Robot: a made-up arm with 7 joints. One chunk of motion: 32 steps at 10 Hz.
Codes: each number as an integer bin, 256 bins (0 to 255) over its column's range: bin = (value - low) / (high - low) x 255, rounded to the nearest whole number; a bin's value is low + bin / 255 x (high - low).
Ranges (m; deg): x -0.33..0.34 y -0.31..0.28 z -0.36..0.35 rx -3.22..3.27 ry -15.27..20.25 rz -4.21..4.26
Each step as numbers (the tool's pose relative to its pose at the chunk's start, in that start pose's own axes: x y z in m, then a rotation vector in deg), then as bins.
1 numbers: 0.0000 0.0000 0.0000 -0.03 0.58 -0.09
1 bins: 126 134 129 125 114 124
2 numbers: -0.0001 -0.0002 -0.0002 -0.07 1.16 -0.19
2 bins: 126 134 129 124 118 121
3 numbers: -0.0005 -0.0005 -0.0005 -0.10 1.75 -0.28
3 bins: 125 134 129 123 122 118
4 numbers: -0.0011 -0.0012 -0.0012 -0.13 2.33 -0.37
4 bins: 125 133 129 121 126 116
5 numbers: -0.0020 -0.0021 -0.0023 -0.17 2.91 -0.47
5 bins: 125 133 128 120 131 113
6 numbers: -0.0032 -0.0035 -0.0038 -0.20 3.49 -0.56
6 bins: 124 132 128 119 135 110
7 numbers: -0.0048 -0.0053 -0.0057 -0.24 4.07 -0.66
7 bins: 124 132 127 117 139 107
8 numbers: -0.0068 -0.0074 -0.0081 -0.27 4.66 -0.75
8 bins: 123 131 126 116 143 104
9 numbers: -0.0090 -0.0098 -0.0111 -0.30 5.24 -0.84
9 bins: 122 130 125 115 147 101
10 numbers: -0.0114 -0.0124 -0.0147 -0.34 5.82 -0.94
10 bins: 121 129 124 113 151 98
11 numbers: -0.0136 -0.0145 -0.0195 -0.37 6.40 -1.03
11 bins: 120 128 122 112 156 96
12 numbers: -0.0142 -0.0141 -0.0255 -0.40 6.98 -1.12
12 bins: 120 128 120 111 160 93
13 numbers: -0.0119 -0.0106 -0.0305 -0.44 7.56 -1.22
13 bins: 121 129 118 109 164 90
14 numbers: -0.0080 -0.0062 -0.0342 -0.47 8.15 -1.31
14 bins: 123 131 117 108 168 87
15 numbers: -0.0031 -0.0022 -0.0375 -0.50 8.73 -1.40
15 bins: 124 133 116 107 172 85
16 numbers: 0.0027 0.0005 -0.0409 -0.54 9.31 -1.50
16 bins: 127 134 115 105 176 82
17 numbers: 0.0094 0.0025 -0.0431 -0.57 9.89 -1.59
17 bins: 129 135 114 104 181 79
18 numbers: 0.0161 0.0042 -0.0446 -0.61 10.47 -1.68
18 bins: 132 136 113 103 185 76
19 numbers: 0.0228 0.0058 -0.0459 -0.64 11.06 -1.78
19 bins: 134 136 113 101 189 73
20 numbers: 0.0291 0.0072 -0.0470 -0.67 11.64 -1.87
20 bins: 137 137 112 100 193 70
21 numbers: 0.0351 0.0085 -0.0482 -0.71 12.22 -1.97
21 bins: 139 138 112 99 197 67
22 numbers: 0.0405 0.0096 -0.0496 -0.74 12.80 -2.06
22 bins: 141 138 111 97 202 65
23 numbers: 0.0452 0.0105 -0.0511 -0.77 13.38 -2.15
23 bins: 143 139 111 96 206 62
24 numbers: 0.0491 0.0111 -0.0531 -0.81 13.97 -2.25
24 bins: 144 139 110 95 210 59
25 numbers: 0.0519 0.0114 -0.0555 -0.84 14.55 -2.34
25 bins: 145 139 109 94 214 56
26 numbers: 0.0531 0.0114 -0.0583 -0.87 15.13 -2.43
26 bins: 146 139 108 92 218 54
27 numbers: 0.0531 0.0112 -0.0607 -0.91 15.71 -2.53
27 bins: 146 139 107 91 222 51
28 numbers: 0.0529 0.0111 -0.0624 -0.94 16.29 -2.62
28 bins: 146 139 107 90 227 48
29 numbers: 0.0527 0.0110 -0.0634 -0.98 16.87 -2.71
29 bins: 146 139 107 88 231 45
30 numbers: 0.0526 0.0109 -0.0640 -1.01 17.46 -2.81
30 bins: 146 139 106 87 235 42
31 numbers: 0.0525 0.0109 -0.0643 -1.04 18.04 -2.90
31 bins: 146 139 106 86 239 39
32 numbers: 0.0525 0.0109 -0.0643 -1.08 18.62 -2.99
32 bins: 146 139 106 84 243 37
